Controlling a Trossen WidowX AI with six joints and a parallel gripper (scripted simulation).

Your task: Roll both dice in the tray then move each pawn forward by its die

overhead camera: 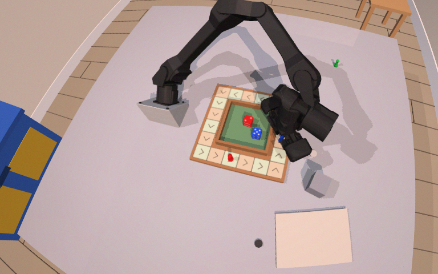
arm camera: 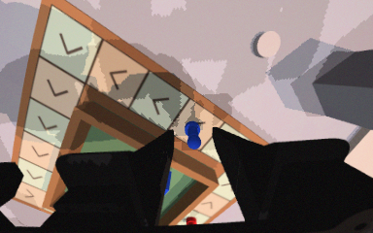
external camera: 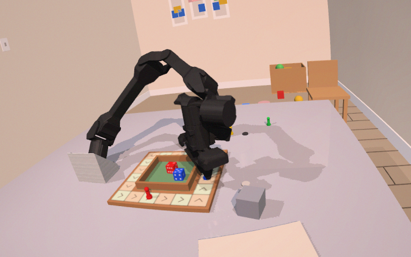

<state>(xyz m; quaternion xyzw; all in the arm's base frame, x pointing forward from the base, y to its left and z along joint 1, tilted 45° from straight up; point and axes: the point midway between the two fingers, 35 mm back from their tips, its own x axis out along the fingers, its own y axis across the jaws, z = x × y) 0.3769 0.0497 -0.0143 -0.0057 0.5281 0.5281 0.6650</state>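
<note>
Right now the blue pawn is 10 mm above my gripper tip. From my gripper tip the other things lie so: red pawn: 120 mm behind, 110 mm to the right, 10 mm above; then pale sheet: 190 mm ahead, 230 mm to the right, 20 mm below; then white disc: 110 mm ahead, 20 mm below.
</note>
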